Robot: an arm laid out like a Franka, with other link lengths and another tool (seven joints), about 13 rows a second.
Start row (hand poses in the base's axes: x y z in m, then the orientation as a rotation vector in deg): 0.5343 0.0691 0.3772 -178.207 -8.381 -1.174
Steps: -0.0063 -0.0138 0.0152 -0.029 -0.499 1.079; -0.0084 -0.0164 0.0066 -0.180 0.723 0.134; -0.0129 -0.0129 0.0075 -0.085 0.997 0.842; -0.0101 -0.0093 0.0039 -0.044 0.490 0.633; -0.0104 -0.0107 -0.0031 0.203 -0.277 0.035; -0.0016 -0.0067 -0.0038 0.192 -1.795 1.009; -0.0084 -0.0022 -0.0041 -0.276 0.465 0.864; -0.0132 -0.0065 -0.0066 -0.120 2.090 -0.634; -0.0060 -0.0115 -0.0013 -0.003 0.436 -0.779; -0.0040 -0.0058 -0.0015 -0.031 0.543 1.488; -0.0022 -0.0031 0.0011 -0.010 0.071 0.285
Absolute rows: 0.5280 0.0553 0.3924 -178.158 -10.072 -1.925; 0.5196 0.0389 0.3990 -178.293 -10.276 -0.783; 0.5067 0.0260 0.4065 -178.238 -11.568 0.792; 0.4966 0.0167 0.4104 -178.182 -12.544 1.571; 0.4862 0.0060 0.4073 -177.999 -12.594 1.118; 0.4846 -0.0007 0.4035 -177.816 -14.194 -1.670; 0.4762 -0.0029 0.3994 -177.939 -15.548 -0.896; 0.4630 -0.0094 0.3928 -177.954 -14.518 2.353; 0.4570 -0.0209 0.3915 -177.997 -13.296 3.014; 0.4530 -0.0267 0.3900 -177.809 -15.596 3.891; 0.4508 -0.0298 0.3911 -177.777 -16.037 4.008
